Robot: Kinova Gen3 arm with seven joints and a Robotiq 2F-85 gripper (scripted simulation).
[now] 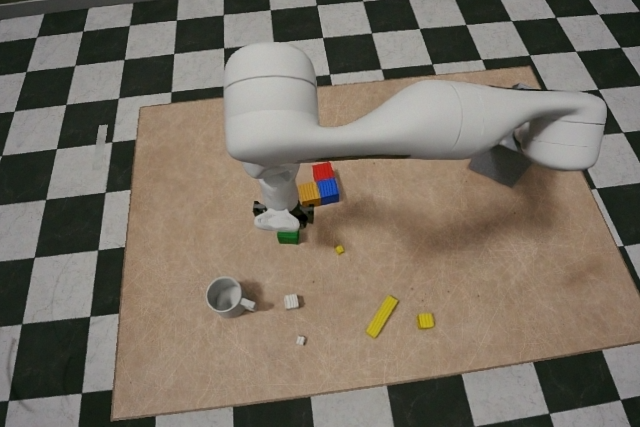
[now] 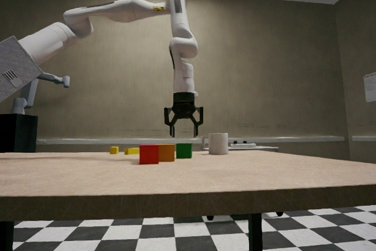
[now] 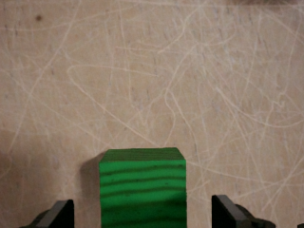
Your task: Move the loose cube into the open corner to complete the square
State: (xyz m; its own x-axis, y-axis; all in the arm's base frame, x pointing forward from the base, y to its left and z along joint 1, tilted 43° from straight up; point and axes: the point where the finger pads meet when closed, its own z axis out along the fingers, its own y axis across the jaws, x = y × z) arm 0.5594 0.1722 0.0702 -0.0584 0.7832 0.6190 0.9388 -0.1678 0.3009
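Now: the green cube 6 cm below my hand. The rest, counted from my hand: blue cube: 13 cm to the right, 9 cm behind, 6 cm below; then small yellow block: 13 cm behind, 7 cm below, 3 cm to the left; then orange cube: 11 cm to the right, 6 cm below, 4 cm behind.
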